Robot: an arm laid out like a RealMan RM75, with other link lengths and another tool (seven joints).
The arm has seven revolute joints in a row. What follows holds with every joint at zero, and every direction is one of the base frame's.
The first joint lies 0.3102 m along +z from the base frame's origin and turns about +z.
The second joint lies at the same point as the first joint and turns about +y.
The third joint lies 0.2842 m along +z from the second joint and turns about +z.
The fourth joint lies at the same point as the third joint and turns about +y.
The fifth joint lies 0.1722 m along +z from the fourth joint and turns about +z.
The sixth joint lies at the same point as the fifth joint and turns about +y.
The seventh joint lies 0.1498 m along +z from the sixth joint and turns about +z.
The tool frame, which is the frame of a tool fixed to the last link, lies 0.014 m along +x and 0.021 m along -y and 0.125 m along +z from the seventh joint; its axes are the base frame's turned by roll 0, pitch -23.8 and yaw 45.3 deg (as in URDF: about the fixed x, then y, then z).
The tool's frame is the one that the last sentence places.
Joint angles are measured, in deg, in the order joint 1, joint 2, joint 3, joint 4, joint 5, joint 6, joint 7. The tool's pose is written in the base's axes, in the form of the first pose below.
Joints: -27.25, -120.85, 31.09, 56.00, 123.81, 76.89, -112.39
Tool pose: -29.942, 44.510, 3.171, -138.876, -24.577, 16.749
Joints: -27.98, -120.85, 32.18, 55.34, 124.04, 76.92, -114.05
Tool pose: -29.369, 44.558, 2.370, -140.557, -25.282, 16.221
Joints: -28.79, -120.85, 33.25, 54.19, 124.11, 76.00, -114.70
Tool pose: -28.971, 44.828, 1.660, -141.485, -25.469, 16.190
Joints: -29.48, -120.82, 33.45, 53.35, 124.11, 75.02, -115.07
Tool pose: -28.792, 45.243, 1.480, -141.418, -25.955, 15.997
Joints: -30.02, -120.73, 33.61, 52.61, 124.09, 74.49, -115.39
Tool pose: -28.618, 45.495, 1.293, -141.606, -26.321, 15.755
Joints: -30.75, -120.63, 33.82, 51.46, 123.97, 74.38, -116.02
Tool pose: -28.196, 45.624, 0.813, -142.558, -26.956, 14.923
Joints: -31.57, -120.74, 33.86, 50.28, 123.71, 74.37, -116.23
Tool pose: -27.542, 45.741, 0.220, -143.584, -27.174, 13.743
